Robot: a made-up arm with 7 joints.
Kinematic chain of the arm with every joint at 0, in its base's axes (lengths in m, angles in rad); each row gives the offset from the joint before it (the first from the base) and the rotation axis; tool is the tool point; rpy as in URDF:
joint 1: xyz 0 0 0.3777 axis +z
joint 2: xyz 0 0 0 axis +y
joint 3: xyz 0 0 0.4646 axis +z
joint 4: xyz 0.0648 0 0 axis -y
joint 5: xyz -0.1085 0 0.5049 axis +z
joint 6: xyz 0 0 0 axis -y
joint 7: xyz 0.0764 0 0 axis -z
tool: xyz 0 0 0 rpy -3.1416 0 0
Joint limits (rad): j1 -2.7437..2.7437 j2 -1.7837..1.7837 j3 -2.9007..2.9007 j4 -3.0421..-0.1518 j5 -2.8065..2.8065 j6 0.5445..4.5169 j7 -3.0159..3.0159
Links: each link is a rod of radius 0.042 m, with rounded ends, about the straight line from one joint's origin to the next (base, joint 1, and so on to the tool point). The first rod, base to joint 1, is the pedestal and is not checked.
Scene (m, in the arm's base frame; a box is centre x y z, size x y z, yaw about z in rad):
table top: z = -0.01
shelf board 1: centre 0.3 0.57 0.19 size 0.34 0.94 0.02 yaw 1
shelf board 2: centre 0.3 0.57 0.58 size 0.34 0.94 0.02 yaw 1
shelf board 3: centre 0.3 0.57 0.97 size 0.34 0.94 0.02 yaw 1
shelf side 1: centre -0.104 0.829 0.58 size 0.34 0.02 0.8 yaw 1
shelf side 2: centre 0.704 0.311 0.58 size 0.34 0.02 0.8 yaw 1
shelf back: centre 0.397 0.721 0.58 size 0.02 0.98 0.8 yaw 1
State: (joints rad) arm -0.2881 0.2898 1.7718 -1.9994 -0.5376 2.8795 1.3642
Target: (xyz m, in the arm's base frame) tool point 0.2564 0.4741 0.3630
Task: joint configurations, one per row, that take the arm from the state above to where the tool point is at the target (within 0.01 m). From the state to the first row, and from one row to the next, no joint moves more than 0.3 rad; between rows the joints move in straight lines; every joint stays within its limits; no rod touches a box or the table.
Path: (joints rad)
1: -0.1871 0.3136 1.9076 -2.1822 -0.3138 3.1480 1.3349
2: -0.0860 0.3373 2.0434 -2.3651 -0.0901 3.4165 1.3057
3: 0.0150 0.3611 2.1793 -2.5479 0.1337 3.6849 1.2764
4: -0.1369 0.4839 1.9250 -2.6716 -0.1027 3.4244 1.3057
5: -0.2888 0.6068 1.6706 -2.7953 -0.3391 3.1639 1.3349
6: -0.4408 0.7296 1.4163 -2.9190 -0.5755 2.9034 1.3642
7: -0.2648 0.7422 1.3012 -2.7112 -0.5289 2.8125 1.3642
8: -0.0888 0.7548 1.1861 -2.5035 -0.4822 2.7216 1.3642

